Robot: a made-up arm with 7 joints.
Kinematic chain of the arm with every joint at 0, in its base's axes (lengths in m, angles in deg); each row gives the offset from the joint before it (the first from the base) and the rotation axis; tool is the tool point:
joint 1: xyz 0 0 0 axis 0 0.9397 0.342
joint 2: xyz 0 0 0 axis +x
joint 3: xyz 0 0 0 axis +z
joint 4: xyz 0.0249 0 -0.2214 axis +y
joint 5: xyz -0.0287 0 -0.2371 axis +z
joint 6: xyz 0 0 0 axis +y
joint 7: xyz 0 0 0 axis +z
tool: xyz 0 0 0
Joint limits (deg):
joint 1: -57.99..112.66
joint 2: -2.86..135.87
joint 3: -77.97..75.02
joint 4: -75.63..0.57
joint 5: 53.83..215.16
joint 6: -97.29..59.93
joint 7: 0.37..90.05
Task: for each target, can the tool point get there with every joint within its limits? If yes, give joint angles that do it. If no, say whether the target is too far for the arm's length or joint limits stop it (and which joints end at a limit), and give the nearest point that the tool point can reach.
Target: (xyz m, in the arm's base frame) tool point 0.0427 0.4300 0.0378
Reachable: yes | joints 75.91 89.62 53.22 -53.35 89.25 28.49 47.79
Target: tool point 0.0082 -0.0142 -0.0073
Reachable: no: joint limits stop it (at a limit: joint 1, joint 2, joint 4) | nearest point 0.1907 -0.3029 -0.1673 | short by 0.377 m
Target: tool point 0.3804 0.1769 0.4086
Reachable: no: too far | nearest point 0.2634 0.1672 0.2992 | short by 0.161 m
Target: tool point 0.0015 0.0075 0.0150
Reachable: no: joint limits stop it (at a limit: joint 4) | nearest point 0.0352 0.1760 0.3520 | short by 0.378 m
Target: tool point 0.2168 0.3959 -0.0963
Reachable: yes | joints -36.45 67.75 -2.65 -10.59 145.20 -5.61 79.13
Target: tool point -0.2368 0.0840 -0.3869
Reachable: yes | joints 33.33 16.99 -58.83 -9.13 123.57 40.54 40.04
